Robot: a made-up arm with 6 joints.
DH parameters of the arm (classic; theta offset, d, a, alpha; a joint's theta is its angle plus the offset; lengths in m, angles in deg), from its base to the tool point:
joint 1: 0 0.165 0 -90
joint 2: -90 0 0.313 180
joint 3: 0 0 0 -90
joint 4: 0 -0.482 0 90
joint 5: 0 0.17 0 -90
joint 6: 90 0 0 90
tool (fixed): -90 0 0 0
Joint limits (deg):
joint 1: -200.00..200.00
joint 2: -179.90..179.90
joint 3: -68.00..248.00
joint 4: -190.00..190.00
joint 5: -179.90..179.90
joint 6: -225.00..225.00
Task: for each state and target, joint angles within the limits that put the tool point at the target. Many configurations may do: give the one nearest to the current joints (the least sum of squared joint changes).
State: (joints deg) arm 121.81 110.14 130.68 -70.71 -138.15 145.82
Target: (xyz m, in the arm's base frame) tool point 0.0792 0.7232 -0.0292
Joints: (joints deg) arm 90.79 135.44 155.44 -58.34 -138.15 145.82
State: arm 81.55 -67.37 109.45 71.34 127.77 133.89
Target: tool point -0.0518 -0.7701 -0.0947
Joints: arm 82.53 -97.87 88.69 73.34 127.77 133.89
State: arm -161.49 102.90 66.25 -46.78 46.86 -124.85
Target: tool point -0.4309 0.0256 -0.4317
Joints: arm -168.18 111.42 50.69 -48.19 46.86 -124.85
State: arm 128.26 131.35 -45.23 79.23 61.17 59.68
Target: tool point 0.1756 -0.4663 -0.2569
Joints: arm 109.42 179.80 -7.29 86.44 61.17 59.68
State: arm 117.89 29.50 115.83 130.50 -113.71 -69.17
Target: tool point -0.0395 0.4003 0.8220
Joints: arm 83.49 57.07 115.05 119.86 -113.71 -69.17
